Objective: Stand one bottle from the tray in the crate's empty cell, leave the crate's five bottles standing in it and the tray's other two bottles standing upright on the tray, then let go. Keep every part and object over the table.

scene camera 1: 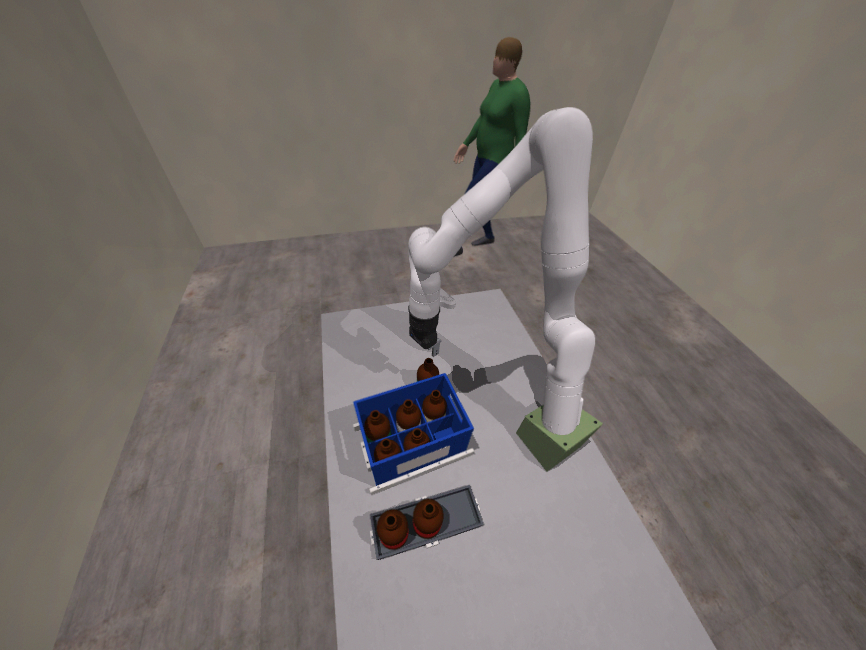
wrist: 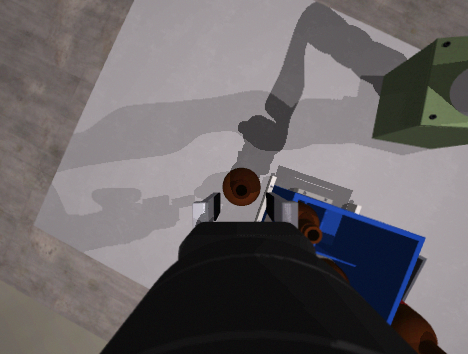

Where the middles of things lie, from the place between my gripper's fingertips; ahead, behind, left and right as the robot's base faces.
My hand is 150 mm above the brown bottle [wrist: 241,186].
